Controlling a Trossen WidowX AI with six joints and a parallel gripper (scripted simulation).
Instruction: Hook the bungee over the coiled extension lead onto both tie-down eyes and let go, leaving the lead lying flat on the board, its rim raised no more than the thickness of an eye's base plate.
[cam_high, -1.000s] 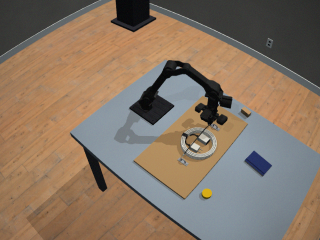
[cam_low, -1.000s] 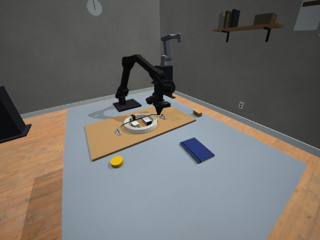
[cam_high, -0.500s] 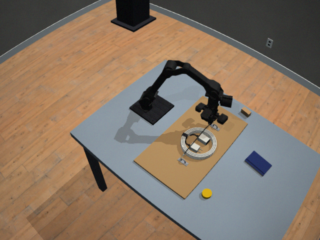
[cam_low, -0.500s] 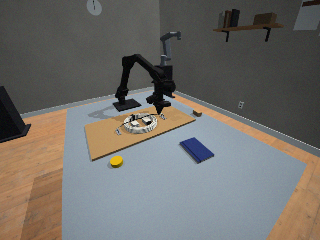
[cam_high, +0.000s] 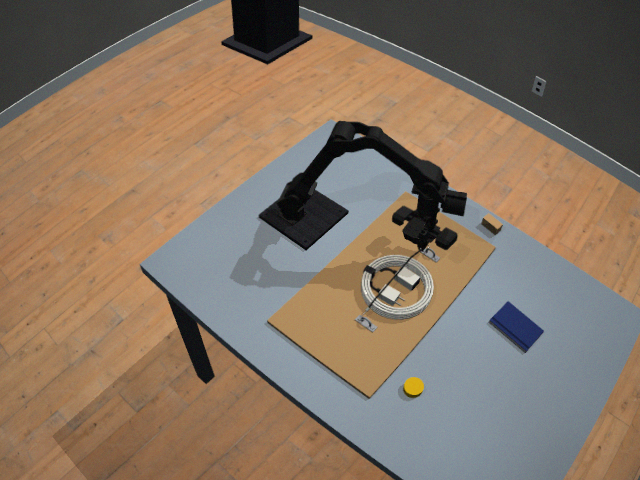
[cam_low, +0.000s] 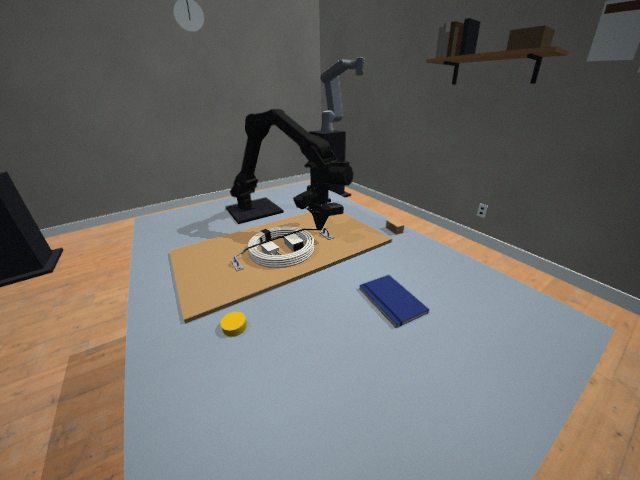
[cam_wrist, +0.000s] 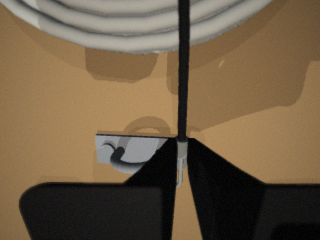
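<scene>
The extension lead coil is 150 mm to the right of my hand, 30 mm below it and 20 mm ahead of it. The rest, counted from my hand: yellow disc (370 mm to the right, 230 mm ahead, 50 mm below); then small wooden block (230 mm to the left, 120 mm ahead, 40 mm below).
</scene>
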